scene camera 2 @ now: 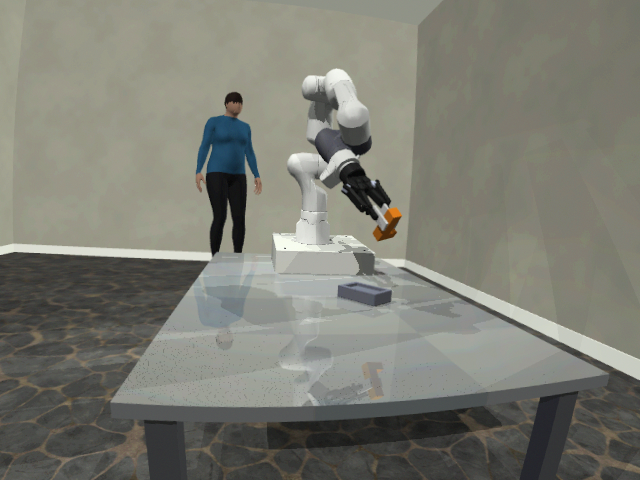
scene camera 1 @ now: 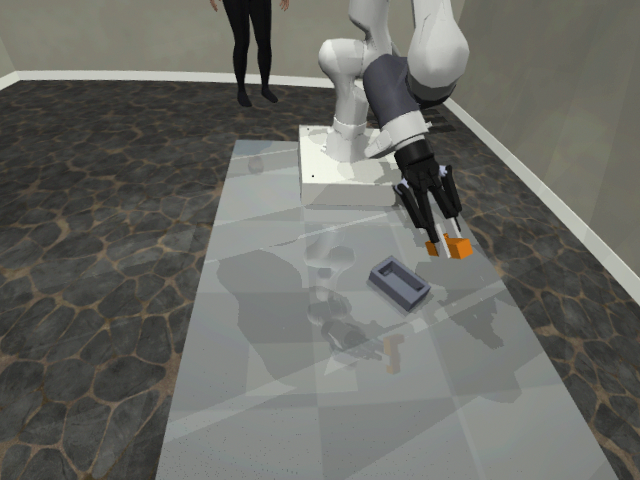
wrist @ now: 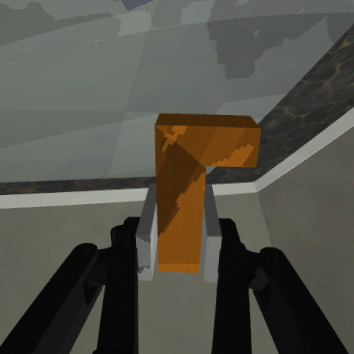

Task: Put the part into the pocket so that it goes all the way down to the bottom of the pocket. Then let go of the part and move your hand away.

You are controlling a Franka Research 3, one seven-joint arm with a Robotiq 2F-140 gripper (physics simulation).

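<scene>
The orange L-shaped part [scene camera 1: 460, 248] [scene camera 2: 393, 215] [wrist: 180, 200] is held in the air above the table, tilted, with its short arm at the far end in the wrist view. My gripper [scene camera 1: 450, 239] [scene camera 2: 384, 219] [wrist: 179, 202] is shut on its long arm, a light finger pad on each side. The hand slants down to the right in both scene views. The grey-blue pocket block [scene camera 1: 390, 292] [scene camera 2: 356, 296] lies on the table, opening upward, apart from the part and below and left of it in the scene views. A corner of the block [wrist: 134, 3] shows at the top of the wrist view.
The glossy grey table [scene camera 1: 268, 428] [scene camera 2: 206, 372] mirrors the arm and part. The white robot base [scene camera 1: 341, 193] [scene camera 2: 320, 262] stands at its rear. A person [scene camera 1: 252, 46] [scene camera 2: 227, 149] stands behind the table at the left. A wall [scene camera 2: 516, 155] rises on the right.
</scene>
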